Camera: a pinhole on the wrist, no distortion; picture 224 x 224 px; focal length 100.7 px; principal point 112.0 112.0 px. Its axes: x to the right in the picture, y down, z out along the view. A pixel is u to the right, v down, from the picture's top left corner.
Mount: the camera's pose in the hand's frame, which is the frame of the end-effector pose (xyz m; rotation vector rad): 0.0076 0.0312 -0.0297 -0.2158 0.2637 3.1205
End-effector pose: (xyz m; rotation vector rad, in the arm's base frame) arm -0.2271 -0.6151 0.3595 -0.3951 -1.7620 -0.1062
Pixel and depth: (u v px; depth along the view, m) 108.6 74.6 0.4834
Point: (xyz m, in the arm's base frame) -0.5134 -0.2351 0.1844
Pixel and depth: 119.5 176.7 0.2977
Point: -0.5212 -0.6459 0.2521
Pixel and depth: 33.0 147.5 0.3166
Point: -0.5807 -0.5003 0.4870
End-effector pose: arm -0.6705 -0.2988 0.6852 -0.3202 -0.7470 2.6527
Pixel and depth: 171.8 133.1 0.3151
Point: -0.5558 -0.5219 0.9215
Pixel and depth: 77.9 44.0 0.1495
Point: -0.7829 -0.4556 0.6852
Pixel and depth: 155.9 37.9 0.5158
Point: -0.6726 -0.9735 0.7707
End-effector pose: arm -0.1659 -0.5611 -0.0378 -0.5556 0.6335 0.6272
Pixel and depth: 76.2 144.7 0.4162
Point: 0.0690 -0.2797 0.1895
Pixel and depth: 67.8 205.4 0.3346
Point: 0.1818 -0.4361 0.2019
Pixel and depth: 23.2 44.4 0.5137
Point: -0.0557 0.1973 -0.1104
